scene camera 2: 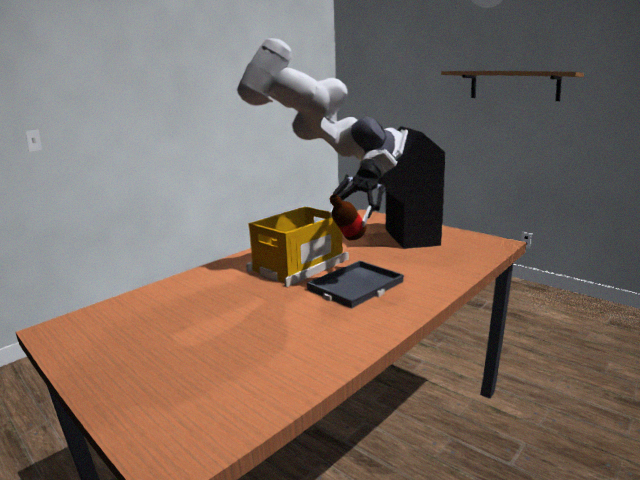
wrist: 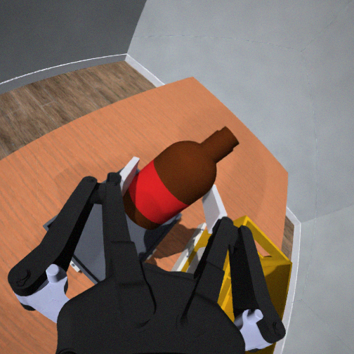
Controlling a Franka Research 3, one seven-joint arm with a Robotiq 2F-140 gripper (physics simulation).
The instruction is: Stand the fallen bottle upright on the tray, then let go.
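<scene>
The brown bottle with a red label (scene camera 2: 347, 218) (wrist: 165, 185) is held in the air, tilted, with its neck up and toward the crate side in the scene view and its base lower. My gripper (scene camera 2: 349, 212) (wrist: 171, 179) is shut on the bottle's body around the label, with one pale fingertip pad on each side. The dark grey tray (scene camera 2: 361, 282) (wrist: 90, 245) lies flat on the table, lower than the bottle and apart from it. In the wrist view the bottle's base and the fingers hide part of the tray.
A yellow crate (scene camera 2: 269, 253) (wrist: 277, 280) stands beside the tray, close to the bottle in the scene view, with white rails (scene camera 2: 316, 269) along its foot. The black robot pedestal (scene camera 2: 421, 206) stands at the far end of the wooden table (scene camera 2: 206, 372). A wall shelf (scene camera 2: 511, 73) hangs behind.
</scene>
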